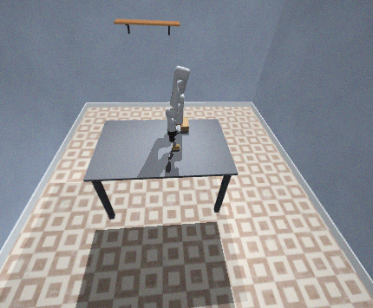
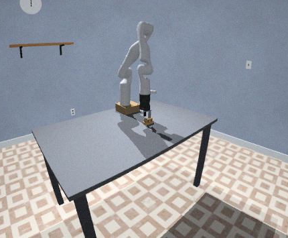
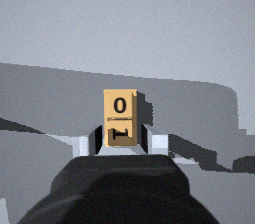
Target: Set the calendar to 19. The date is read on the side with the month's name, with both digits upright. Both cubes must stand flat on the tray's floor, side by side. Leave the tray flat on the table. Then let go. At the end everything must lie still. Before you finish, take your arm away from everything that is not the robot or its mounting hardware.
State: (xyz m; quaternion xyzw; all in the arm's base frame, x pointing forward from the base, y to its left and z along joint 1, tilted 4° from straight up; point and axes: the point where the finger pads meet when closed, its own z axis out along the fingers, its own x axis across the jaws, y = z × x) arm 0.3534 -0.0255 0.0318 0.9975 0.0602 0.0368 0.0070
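Right now the wooden tray is 60 mm below my hand and 10 mm to the left of it.
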